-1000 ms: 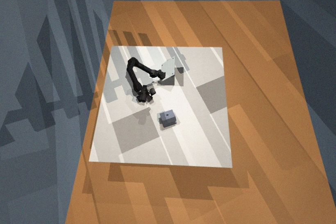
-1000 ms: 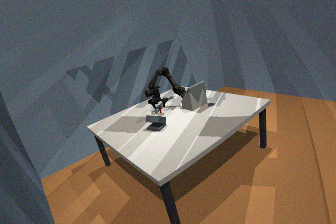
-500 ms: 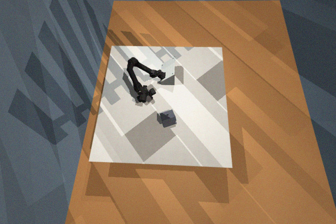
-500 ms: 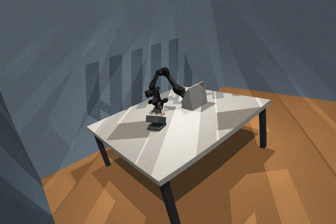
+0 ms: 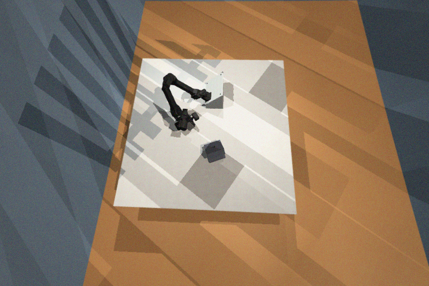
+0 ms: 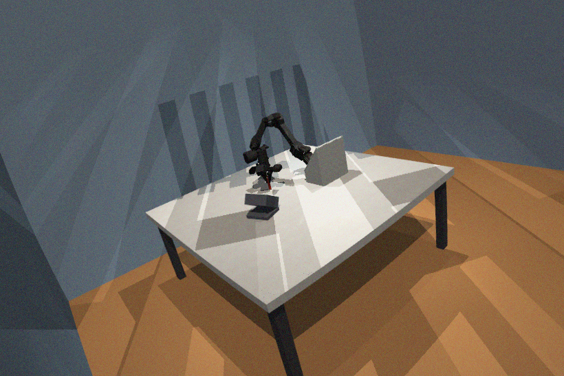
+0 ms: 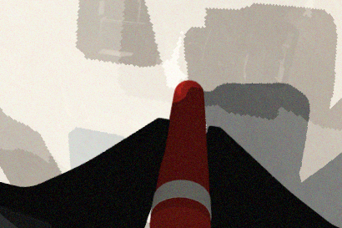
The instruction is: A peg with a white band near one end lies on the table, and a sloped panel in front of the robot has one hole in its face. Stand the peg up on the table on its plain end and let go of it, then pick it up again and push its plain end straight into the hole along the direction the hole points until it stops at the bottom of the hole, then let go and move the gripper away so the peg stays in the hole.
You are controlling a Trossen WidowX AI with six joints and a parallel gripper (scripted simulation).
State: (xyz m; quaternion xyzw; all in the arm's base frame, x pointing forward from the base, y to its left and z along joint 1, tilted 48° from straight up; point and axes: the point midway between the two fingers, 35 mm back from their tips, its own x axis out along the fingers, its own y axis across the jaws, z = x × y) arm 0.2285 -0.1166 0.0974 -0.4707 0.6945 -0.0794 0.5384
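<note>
My gripper tip is now 20 cm short of the grey sloped panel, 22 cm to the right of it and 3 cm below it. From my gripper tip the other things lie so: red peg: 2 cm above.
</note>
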